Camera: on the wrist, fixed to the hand. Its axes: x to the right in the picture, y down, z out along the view.
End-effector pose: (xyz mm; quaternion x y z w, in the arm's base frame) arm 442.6 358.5 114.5 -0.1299 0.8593 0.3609 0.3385
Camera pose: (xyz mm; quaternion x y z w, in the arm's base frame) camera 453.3 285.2 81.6 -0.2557 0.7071 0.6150 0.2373
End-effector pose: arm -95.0 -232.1 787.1 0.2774 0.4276 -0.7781 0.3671
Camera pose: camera -158.9 -183.3 797.5 0.1758 0.6783 -0.5818 0.4129
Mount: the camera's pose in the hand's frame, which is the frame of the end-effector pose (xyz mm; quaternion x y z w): 12.8 -74.3 -29.9 -0.3290 0.0478 -0.0053 0.9431
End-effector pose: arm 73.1 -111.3 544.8 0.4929 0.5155 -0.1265 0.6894
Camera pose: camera 10.4 -118.6 493.8 0.2414 0.5634 0.0702 0.7870
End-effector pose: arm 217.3 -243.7 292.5 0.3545 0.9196 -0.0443 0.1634
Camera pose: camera 150.8 -285.0 313.9 0.2778 0.8915 0.2768 0.2265
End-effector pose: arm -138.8 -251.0 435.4 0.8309 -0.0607 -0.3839 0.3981
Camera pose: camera -124.6 -187.6 386.8 0.6713 0.0925 -0.3444 0.6497
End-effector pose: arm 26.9 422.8 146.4 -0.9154 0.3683 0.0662 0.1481
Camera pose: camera 88.0 455.7 188.3 0.9172 -0.3278 -0.1391 0.1788
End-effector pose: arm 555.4 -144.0 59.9 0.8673 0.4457 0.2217 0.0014
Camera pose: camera 492.9 -95.2 76.9 0.8045 0.3521 0.3972 0.2665
